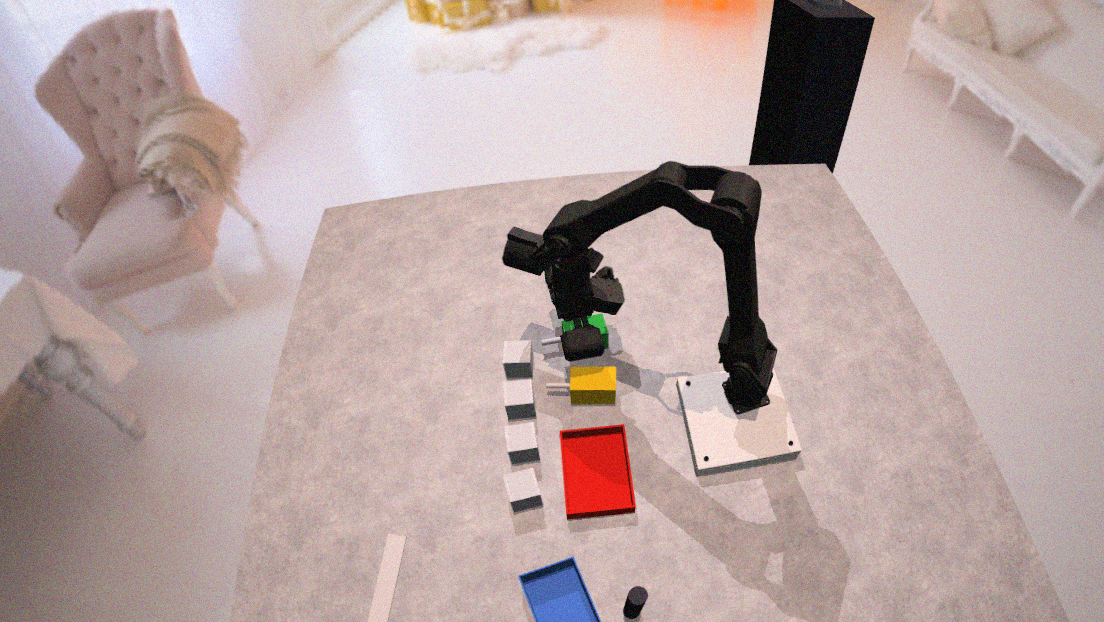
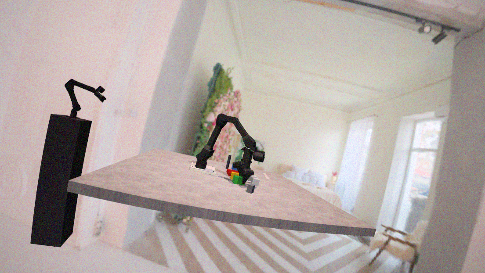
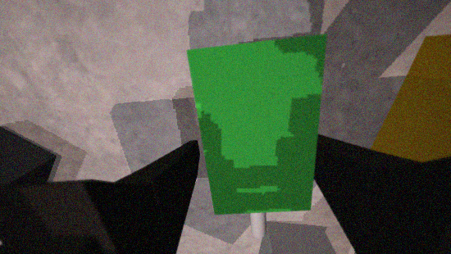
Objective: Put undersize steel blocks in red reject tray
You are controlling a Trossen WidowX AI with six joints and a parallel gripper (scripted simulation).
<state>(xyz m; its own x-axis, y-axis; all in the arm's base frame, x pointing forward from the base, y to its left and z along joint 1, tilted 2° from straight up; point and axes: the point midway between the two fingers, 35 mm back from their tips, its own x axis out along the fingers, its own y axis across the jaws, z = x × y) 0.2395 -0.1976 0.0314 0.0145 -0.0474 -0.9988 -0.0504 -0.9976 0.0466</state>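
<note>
My gripper tip is now 10 cm to the right of the yellow gauge, 2 cm short of it and 1 cm below it. The rest, counted from my gripper tip: green GO gauge: 1 cm ahead, 1 cm above; red reject tray: 25 cm to the left, 3 cm ahead; dark cube: 16 cm to the right, 1 cm behind, 1 cm above.
</note>
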